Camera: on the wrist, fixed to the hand. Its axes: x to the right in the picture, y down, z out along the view.
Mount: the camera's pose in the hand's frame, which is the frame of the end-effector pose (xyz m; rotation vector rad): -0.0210 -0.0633 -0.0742 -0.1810 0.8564 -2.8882
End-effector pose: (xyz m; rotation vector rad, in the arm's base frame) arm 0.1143 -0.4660 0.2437 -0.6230 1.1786 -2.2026
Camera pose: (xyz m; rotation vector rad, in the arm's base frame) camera 0.0670 -0.3792 0.2573 0.4508 0.1371 0.7382
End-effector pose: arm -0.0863 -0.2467 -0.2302 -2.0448 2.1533 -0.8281
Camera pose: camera -0.0557 -0.2005 -0.1472 1.5376 1.3730 0.4627
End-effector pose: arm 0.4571 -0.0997 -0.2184 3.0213 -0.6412 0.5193
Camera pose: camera 0.4405 -0.0277 -0.1513 0.5590 2.4206 0.7169
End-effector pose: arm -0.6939 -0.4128 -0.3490 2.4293 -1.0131 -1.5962
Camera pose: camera -0.6061 -0.3733 -0.3228 -1.3138 -1.9999 -0.3659
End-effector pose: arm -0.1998 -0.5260 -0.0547 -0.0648 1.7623 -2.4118
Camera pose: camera -0.1946 -0.4341 -0.0162 0.6953 -0.1753 0.1925
